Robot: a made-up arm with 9 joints.
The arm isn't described. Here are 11 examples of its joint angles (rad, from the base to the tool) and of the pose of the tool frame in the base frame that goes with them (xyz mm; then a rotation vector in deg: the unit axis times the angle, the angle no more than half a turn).
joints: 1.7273 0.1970 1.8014 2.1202 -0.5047 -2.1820 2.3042 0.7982 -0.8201
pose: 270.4 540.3 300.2 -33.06 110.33 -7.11
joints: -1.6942 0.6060 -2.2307 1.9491 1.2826 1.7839 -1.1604 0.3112 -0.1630
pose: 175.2 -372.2 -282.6 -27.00 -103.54 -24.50
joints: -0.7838 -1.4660 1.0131 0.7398 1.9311 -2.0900 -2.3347 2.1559 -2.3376
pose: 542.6 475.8 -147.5 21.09 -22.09 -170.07
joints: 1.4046 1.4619 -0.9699 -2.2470 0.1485 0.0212 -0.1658 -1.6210 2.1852
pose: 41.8 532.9 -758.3 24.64 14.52 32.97
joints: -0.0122 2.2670 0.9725 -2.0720 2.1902 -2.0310 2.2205 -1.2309 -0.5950
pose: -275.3 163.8 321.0 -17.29 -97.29 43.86
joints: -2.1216 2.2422 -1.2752 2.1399 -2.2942 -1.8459 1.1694 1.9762 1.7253
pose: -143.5 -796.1 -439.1 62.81 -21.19 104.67
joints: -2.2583 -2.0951 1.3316 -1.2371 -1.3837 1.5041 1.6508 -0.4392 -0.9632
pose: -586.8 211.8 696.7 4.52 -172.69 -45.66
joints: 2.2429 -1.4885 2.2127 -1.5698 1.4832 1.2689 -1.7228 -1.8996 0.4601
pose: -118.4 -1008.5 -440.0 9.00 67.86 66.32
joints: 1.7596 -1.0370 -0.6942 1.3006 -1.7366 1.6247 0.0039 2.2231 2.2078
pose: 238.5 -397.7 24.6 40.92 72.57 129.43
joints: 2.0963 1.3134 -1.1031 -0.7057 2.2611 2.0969 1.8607 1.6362 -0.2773
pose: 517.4 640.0 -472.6 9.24 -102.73 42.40
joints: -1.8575 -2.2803 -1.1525 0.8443 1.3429 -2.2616 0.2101 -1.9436 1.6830
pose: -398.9 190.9 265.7 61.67 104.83 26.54
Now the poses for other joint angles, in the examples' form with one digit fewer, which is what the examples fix.
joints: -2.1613 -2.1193 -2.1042 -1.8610 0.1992 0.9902 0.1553 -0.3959 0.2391
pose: 66 518 635 -63.8 -37.4 133.4
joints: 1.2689 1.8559 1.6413 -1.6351 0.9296 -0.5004 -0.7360 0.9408 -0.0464
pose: 43 551 457 -146.4 -12.1 -75.3
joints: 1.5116 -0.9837 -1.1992 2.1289 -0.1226 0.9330 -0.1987 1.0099 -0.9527
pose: 79 0 -157 55.9 -83.9 84.3
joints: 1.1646 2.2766 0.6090 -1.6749 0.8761 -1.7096 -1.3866 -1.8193 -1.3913
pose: 102 726 779 -29.1 30.1 -25.0
